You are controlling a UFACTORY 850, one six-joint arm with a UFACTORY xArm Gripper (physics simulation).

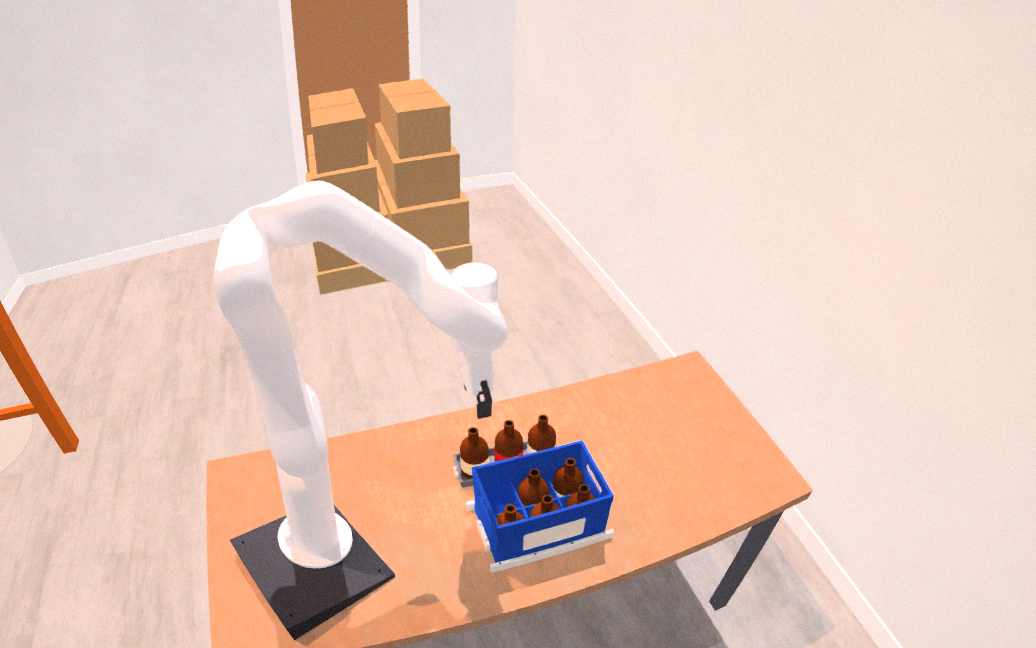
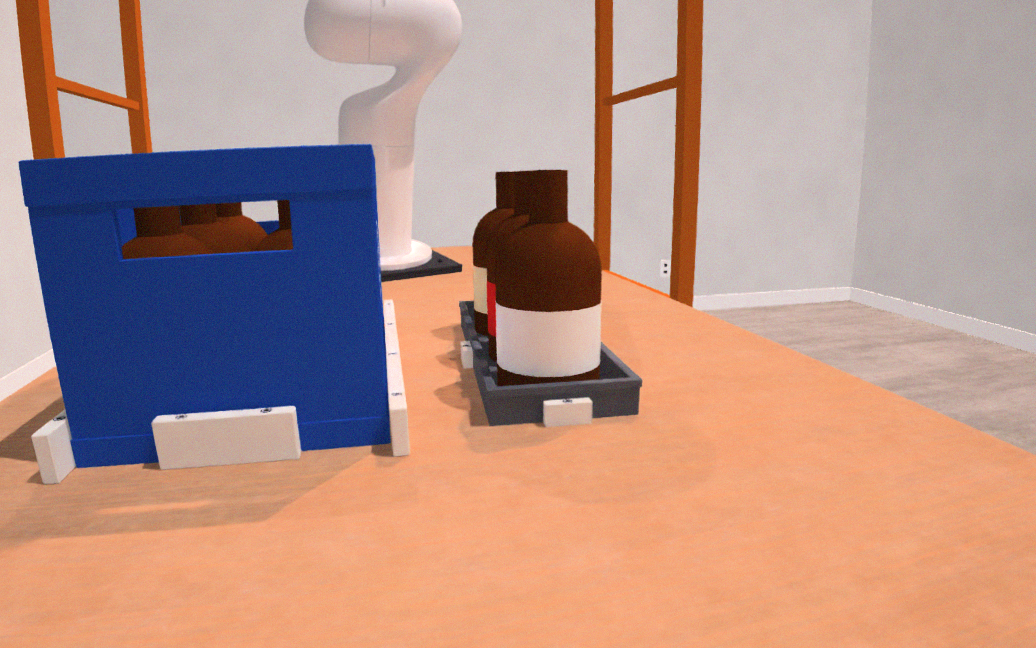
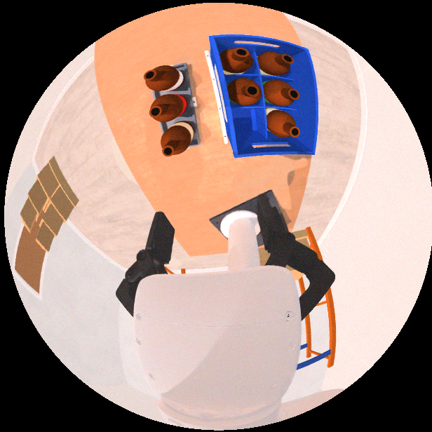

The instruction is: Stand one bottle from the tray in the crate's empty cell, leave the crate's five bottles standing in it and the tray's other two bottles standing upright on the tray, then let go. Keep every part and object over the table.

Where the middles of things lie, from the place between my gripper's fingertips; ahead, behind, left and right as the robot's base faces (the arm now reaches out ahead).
Labels:
Right now the red-labelled bottle (image 2: pixel 521 178) is 11 cm ahead of my hand, 7 cm to the left of it and 26 cm below it. The rest, counted from my hand: white-labelled bottle (image 2: pixel 548 275) (20 cm ahead, 5 cm to the left, 26 cm below).

